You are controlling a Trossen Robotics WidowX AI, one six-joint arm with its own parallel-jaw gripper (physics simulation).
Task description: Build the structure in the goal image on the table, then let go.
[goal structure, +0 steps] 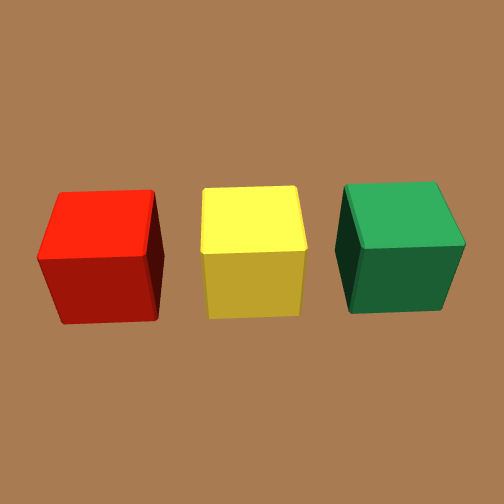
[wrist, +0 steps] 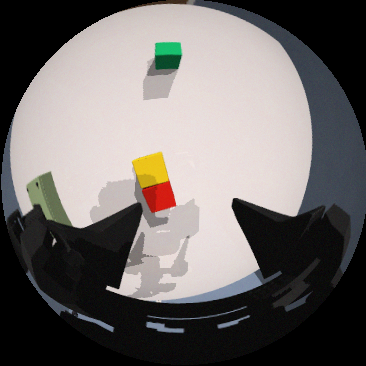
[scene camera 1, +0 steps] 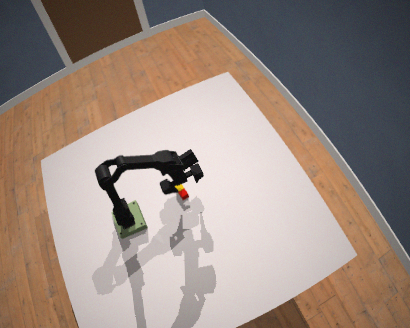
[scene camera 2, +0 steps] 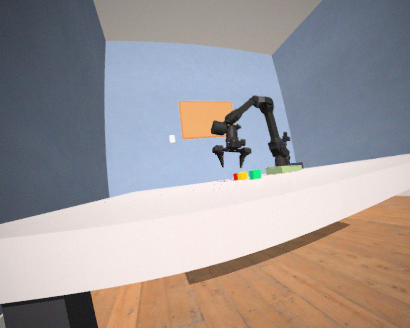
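A yellow cube and a red cube lie on the white table, side by side and touching face to face. A green cube stands apart from them on the table, at the top of the wrist view; it does not show in scene camera 1. My gripper is open and empty. It hangs above the table with its fingers pointing down, and in the wrist view the red cube shows near the left fingertip.
The arm's green base plate is on the white table, at the left in the wrist view. The arm's shadow falls across the table around the red and yellow cubes.
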